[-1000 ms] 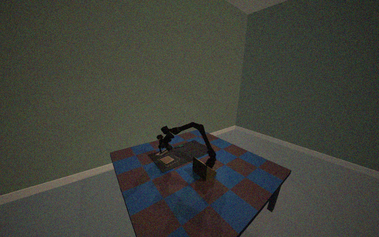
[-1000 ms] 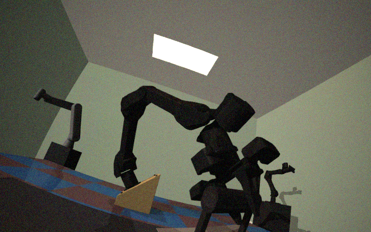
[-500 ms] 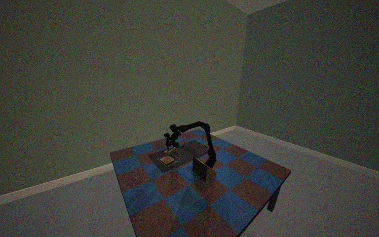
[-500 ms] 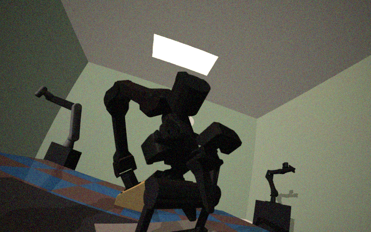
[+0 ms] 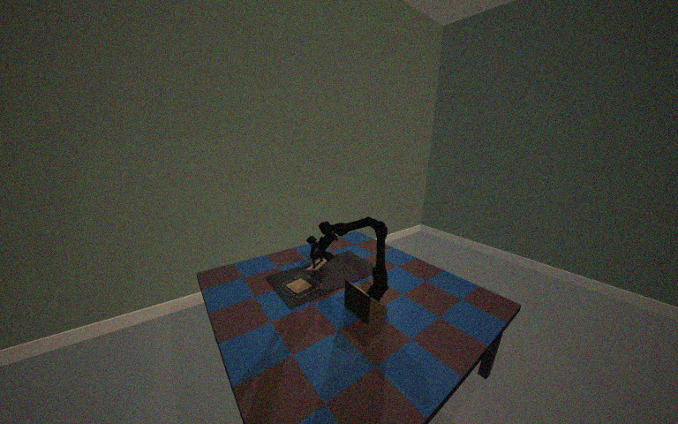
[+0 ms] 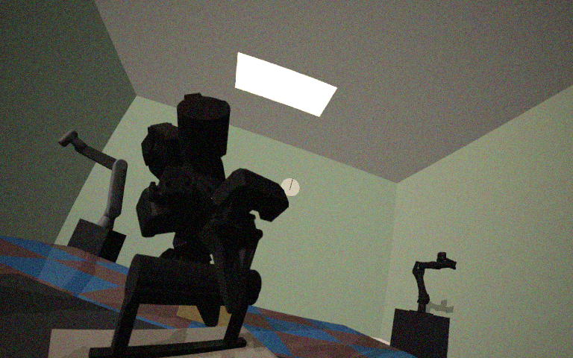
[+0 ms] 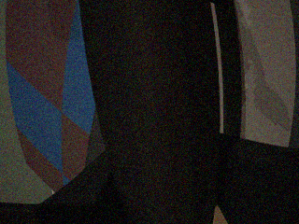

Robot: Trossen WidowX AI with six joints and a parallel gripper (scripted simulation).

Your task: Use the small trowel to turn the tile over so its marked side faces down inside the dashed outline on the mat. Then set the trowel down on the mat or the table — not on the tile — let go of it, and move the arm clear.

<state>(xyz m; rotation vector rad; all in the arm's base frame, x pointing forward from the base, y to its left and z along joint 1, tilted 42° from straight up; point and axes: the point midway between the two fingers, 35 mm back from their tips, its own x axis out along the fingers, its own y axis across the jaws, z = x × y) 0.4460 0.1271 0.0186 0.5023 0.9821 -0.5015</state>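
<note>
The thin green stick is 9 cm below my gripper tip, 7 cm to the right of it and 7 cm ahead of it. Round my gripper tip: dark mat: 11 cm below, 7 cm behind, 6 cm to the right; tile: 14 cm to the left, 12 cm behind, 9 cm below.
</note>
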